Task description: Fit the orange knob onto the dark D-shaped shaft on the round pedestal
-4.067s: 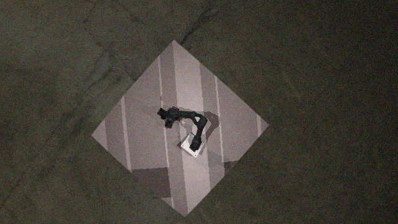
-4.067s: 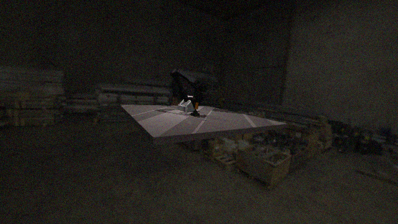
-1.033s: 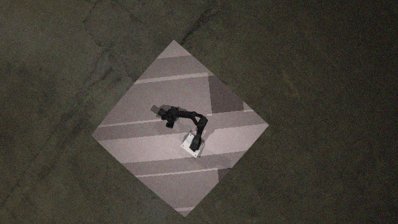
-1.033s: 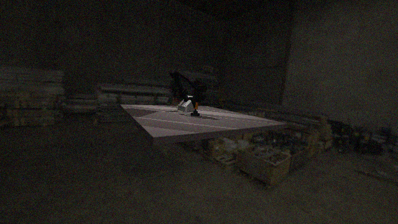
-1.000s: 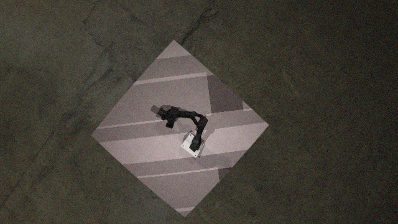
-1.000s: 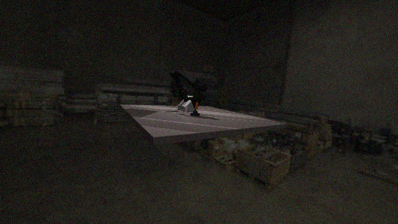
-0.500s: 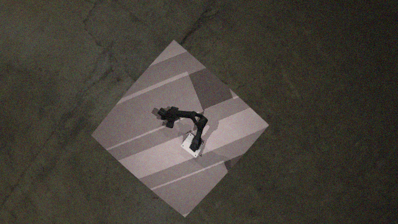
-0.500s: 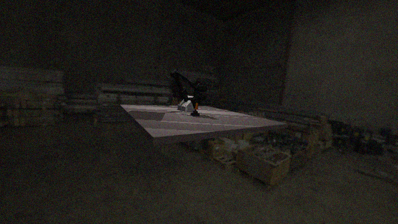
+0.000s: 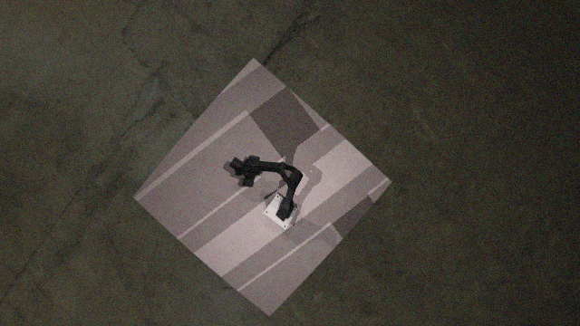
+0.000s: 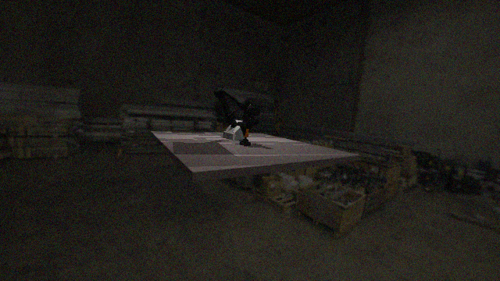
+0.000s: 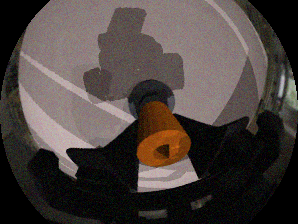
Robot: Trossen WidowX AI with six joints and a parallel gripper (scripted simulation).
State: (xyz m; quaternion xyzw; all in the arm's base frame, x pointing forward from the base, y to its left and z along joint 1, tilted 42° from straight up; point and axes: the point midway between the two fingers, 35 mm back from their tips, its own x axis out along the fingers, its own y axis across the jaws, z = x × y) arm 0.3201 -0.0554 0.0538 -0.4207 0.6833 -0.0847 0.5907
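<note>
Now: gripper tip 2 cm below the orange knob. From my gripper tip the other things lie so: dark pedestal: 4 cm below.
</note>
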